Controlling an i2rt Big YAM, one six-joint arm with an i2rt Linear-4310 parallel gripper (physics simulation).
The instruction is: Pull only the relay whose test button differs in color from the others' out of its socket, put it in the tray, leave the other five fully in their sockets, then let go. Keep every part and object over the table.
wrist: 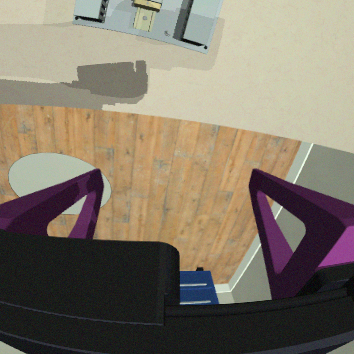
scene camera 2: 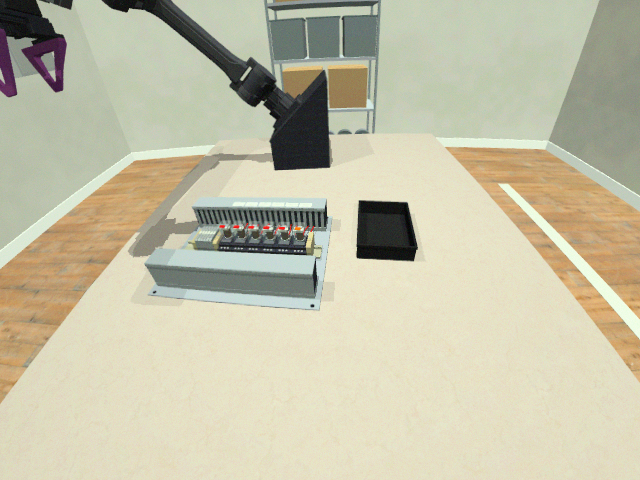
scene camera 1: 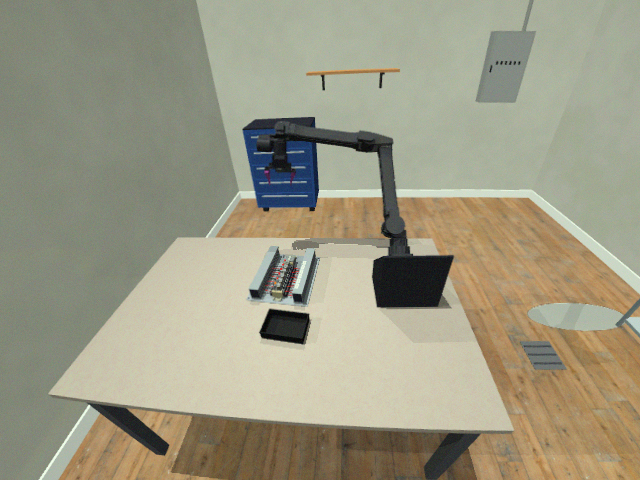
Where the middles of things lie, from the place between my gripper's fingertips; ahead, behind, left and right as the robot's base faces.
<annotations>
The grey panel plate (scene camera 2: 321, 237) is 30 mm behind my hand, 260 mm to the left of it and 340 mm below it. Round my hand: black tray (scene camera 2: 386, 229) (70 mm behind, 540 mm to the left, 340 mm below).
</annotations>
